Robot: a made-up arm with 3 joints. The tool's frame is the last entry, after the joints.
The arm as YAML. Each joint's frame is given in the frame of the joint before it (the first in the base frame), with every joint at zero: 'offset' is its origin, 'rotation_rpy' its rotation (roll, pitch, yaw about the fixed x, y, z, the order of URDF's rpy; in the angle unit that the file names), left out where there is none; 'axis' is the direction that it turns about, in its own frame. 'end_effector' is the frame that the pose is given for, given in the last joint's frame.
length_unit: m
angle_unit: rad
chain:
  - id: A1
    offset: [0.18, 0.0, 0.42]
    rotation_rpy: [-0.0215, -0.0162, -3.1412]
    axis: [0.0, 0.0, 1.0]
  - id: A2
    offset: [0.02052, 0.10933, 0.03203]
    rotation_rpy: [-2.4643, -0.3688, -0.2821]
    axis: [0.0, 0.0, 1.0]
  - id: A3
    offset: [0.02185, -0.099, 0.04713]
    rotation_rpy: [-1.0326, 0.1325, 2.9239]
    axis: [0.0, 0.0, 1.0]
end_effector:
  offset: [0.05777, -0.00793, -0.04]
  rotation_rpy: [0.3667, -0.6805, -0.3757]
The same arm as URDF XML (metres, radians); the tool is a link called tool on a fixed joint. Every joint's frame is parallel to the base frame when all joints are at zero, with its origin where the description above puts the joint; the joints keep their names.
<robot name="arm">
<joint name="tool_fixed" type="fixed"><parent link="link3"/><child link="tool"/><origin xyz="0.0500 0.0400 -0.0300" rpy="1.3811 0.5781 -0.8499"/></joint>
<joint name="A3" type="continuous"><parent link="link2"/><child link="link3"/><origin xyz="-0.0400 -0.1000 0.0300" rpy="0.0000 0.0000 0.0000"/><axis xyz="0.0001 -1 0"/></joint>
<joint name="A2" type="continuous"><parent link="link1"/><child link="link2"/><origin xyz="-0.0200 -0.1100 0.0300" rpy="0.0000 0.0000 0.0000"/><axis xyz="-0.455995 -0.508094 -0.730691"/></joint>
<joint name="A1" type="continuous"><parent link="base_link"/><child link="link1"/><origin xyz="0.1800 0.0000 0.4200" rpy="0.0000 0.0000 0.0000"/><axis xyz="0.016201 -0.021501 0.999638"/></joint>
<link name="base_link"/>
<link name="link1"/>
<link name="link2"/>
<link name="link3"/>
<link name="tool"/>
</robot>

